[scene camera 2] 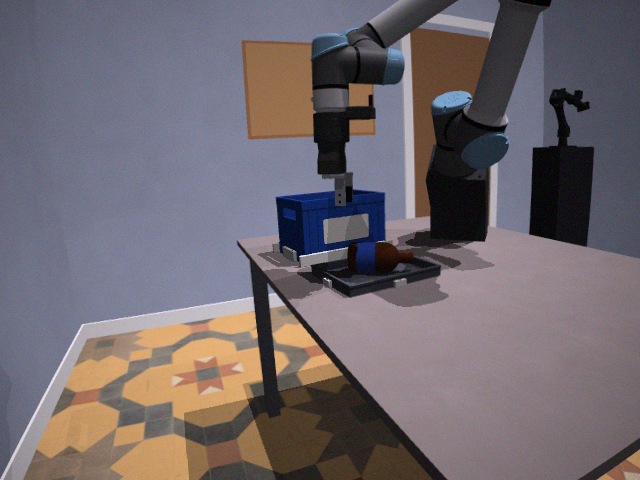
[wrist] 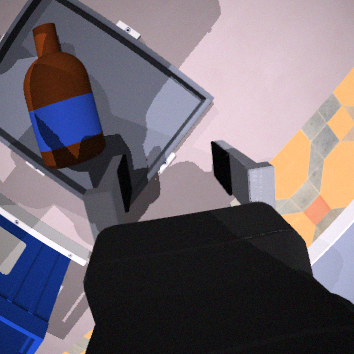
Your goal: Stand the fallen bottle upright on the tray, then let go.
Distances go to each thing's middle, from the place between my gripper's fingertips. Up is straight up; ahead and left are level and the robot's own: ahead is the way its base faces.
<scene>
Right now my hand is 80 mm past the dark grey tray (scene camera 2: 352, 284), 60 mm to the left of it and 170 mm above it. The rest, counted from my hand: blue crate (scene camera 2: 310, 223): 20 mm behind, 340 mm to the right, 100 mm below.
</scene>
